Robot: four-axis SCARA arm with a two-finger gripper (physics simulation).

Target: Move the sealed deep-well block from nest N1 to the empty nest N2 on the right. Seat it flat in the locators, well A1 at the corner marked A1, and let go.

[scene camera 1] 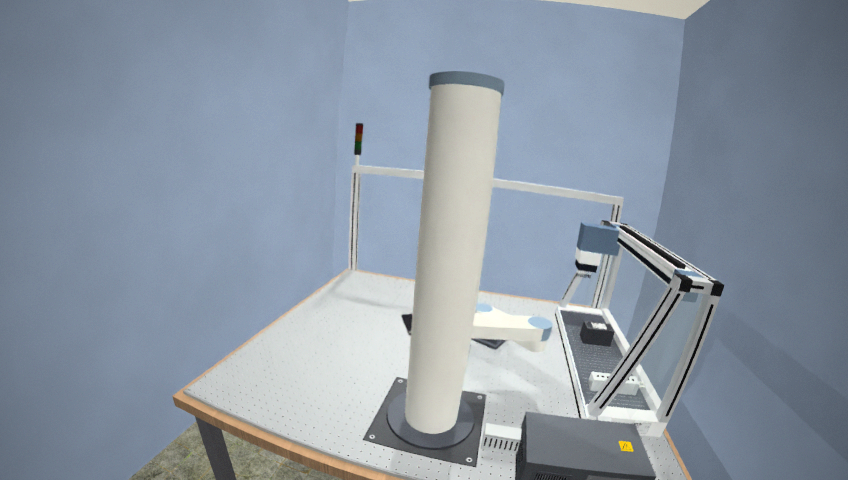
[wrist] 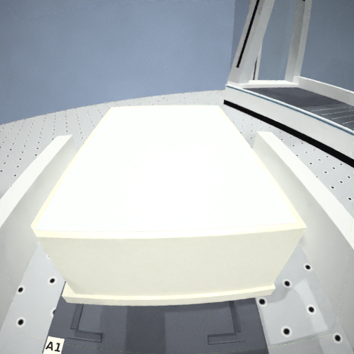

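Pixels of known places: arm's base, link origin: (scene camera 1: 430,419).
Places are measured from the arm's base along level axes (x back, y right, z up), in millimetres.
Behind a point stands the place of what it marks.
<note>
In the wrist view my gripper (wrist: 163,135) is shut on the sealed deep-well block (wrist: 168,175), a cream-white box with a flat sealed top and a thin foot flange; one white finger runs along each long side. Below its near end lies the dark grey nest plate N2 (wrist: 168,326) with L-shaped locators (wrist: 84,333) and the label A1 (wrist: 53,345) at the near left corner. The block hangs over the plate; I cannot tell the gap. In the scene view the white arm (scene camera 1: 513,326) {x -182, y 189, z 258 mm} reaches right behind the column (scene camera 1: 455,257) {x 72, y 21, z 525 mm}. The column hides the block.
A conveyor (scene camera 1: 598,362) {x -361, y 553, z 63 mm} (wrist: 309,105) runs along the right side, close to the block, carrying a black box (scene camera 1: 596,332) {x -495, y 559, z 119 mm} and a white piece (scene camera 1: 605,381). A black cabinet (scene camera 1: 584,448) {x 141, y 390, z 128 mm} stands front right. A white frame with a signal light (scene camera 1: 358,138) {x -1007, y -698, z 771 mm} borders the back.
</note>
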